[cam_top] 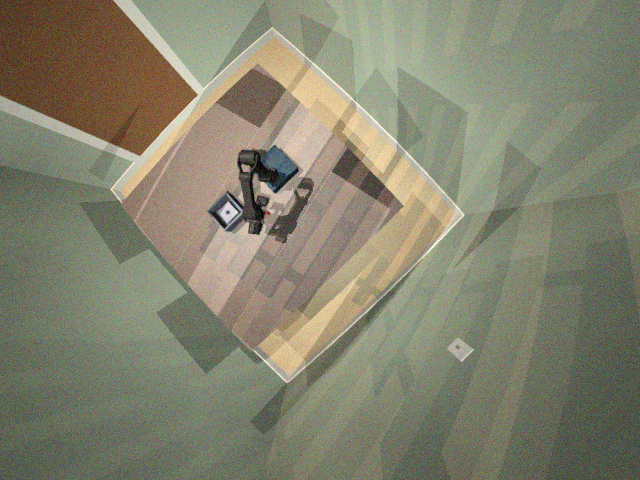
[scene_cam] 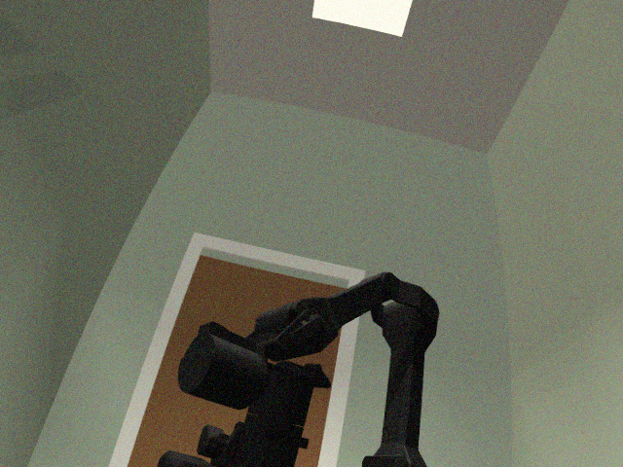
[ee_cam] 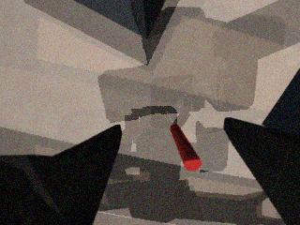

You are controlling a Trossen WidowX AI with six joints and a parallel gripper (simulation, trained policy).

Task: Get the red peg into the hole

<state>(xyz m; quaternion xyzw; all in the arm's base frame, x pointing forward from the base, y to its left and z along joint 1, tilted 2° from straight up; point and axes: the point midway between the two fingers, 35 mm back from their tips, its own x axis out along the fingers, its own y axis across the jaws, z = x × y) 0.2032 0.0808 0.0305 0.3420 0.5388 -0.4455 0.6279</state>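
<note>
Now: the red peg 20 mm behind my gripper tip, 20 mm to the left of it and 30 mm below it. Round my gripper tip: pale plate 110 mm ahead, 170 mm to the right, 20 mm below; blue-grey box 110 mm ahead, 170 mm to the right, 40 mm below.
</note>
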